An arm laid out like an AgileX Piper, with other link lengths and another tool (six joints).
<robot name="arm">
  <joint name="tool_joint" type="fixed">
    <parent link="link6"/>
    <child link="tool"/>
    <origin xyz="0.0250 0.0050 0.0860" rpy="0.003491 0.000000 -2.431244"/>
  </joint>
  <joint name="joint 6" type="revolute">
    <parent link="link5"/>
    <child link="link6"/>
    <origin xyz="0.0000 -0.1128 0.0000" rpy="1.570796 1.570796 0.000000"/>
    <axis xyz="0 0 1"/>
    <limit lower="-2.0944" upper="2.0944"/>
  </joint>
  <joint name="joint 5" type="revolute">
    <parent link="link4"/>
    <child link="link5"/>
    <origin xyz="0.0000 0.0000 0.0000" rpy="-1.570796 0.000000 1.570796"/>
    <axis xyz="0 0 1"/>
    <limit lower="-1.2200" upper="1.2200"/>
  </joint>
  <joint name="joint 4" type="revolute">
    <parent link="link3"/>
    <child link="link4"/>
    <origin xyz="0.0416 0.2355 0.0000" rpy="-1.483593 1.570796 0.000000"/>
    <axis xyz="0 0 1"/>
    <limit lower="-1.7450" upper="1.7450"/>
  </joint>
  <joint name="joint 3" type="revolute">
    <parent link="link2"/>
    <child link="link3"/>
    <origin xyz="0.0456 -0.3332 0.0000"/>
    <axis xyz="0 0 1"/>
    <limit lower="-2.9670" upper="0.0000"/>
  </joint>
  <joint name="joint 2" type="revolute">
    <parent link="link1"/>
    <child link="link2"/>
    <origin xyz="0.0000 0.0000 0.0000" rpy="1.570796 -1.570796 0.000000"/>
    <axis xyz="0 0 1"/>
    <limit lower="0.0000" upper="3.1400"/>
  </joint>
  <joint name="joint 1" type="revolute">
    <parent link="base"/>
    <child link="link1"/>
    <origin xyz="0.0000 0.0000 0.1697" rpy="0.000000 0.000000 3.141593"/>
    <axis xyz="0 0 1"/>
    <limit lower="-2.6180" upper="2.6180"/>
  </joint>
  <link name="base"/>
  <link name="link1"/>
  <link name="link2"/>
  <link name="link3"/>
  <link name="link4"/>
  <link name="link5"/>
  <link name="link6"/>
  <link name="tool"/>
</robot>
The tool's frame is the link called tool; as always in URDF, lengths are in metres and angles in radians.
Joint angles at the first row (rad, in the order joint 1, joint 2, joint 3, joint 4, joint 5, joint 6):
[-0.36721, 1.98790, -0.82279, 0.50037, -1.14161, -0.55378]
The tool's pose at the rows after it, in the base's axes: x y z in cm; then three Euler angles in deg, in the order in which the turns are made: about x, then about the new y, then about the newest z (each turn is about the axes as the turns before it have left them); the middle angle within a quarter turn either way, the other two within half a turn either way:
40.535 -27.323 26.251 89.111 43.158 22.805
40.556 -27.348 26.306 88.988 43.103 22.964
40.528 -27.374 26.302 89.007 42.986 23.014
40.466 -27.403 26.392 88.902 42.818 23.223
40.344 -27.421 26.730 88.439 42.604 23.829
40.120 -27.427 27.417 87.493 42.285 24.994
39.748 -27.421 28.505 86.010 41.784 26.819
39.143 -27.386 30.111 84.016 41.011 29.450
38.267 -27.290 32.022 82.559 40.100 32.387
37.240 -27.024 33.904 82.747 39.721 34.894
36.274 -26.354 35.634 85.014 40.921 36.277
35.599 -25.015 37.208 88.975 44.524 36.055
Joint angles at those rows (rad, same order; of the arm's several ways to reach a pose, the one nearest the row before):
[-0.36722, 1.98790, -0.82685, 0.50050, -1.14163, -0.55376]
[-0.36722, 1.98789, -0.82886, 0.50157, -1.14160, -0.55378]
[-0.36720, 1.98790, -0.82914, 0.50389, -1.14163, -0.55377]
[-0.36721, 1.98577, -0.82936, 0.50718, -1.14159, -0.55379]
[-0.36720, 1.97833, -0.82954, 0.51124, -1.14162, -0.55376]
[-0.36720, 1.96322, -0.82964, 0.51703, -1.14160, -0.55379]
[-0.36722, 1.93906, -0.82960, 0.52561, -1.14160, -0.55376]
[-0.36722, 1.90156, -0.82962, 0.53904, -1.13835, -0.55377]
[-0.36721, 1.84780, -0.82961, 0.56086, -1.11637, -0.55379]
[-0.36720, 1.77724, -0.82961, 0.58921, -1.05761, -0.55510]
[-0.36720, 1.68868, -0.83093, 0.61601, -0.94712, -0.56271]
[-0.36723, 1.58797, -0.83618, 0.62708, -0.78651, -0.57379]

